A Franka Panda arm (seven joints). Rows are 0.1 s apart.
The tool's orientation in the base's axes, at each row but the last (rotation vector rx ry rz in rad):
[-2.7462, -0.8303, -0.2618]
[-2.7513, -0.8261, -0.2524]
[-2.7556, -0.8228, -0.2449]
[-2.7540, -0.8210, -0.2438]
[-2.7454, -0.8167, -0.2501]
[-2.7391, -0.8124, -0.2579]
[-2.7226, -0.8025, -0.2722]
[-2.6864, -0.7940, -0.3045]
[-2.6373, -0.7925, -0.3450]
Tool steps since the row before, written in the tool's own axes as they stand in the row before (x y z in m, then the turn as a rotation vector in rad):
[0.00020, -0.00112, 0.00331, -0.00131, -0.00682, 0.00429]
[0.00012, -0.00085, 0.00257, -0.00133, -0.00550, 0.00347]
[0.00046, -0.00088, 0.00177, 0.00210, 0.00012, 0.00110]
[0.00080, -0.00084, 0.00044, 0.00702, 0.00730, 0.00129]
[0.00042, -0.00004, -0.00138, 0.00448, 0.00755, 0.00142]
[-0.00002, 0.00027, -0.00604, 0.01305, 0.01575, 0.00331]
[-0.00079, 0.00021, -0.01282, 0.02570, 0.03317, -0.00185]
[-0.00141, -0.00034, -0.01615, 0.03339, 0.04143, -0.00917]
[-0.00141, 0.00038, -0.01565, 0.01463, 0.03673, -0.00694]
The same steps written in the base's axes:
[-0.00015, 0.00199, -0.00288, -0.00451, 0.00607, -0.00307]
[-0.00014, 0.00150, -0.00225, -0.00386, 0.00476, -0.00255]
[0.00004, 0.00146, -0.00141, 0.00190, 0.00130, -0.00059]
[0.00023, 0.00122, -0.00007, 0.00997, -0.00192, -0.00104]
[0.00020, -0.00017, 0.00142, 0.00802, -0.00338, -0.00181]
[-0.00042, -0.00208, 0.00566, 0.01984, -0.00506, -0.00321]
[-0.00179, -0.00474, 0.01180, 0.03943, -0.01442, 0.00108]
[-0.00314, -0.00628, 0.01462, 0.04955, -0.01987, 0.00807]
[-0.00290, -0.00737, 0.01357, 0.03192, -0.02432, 0.00113]

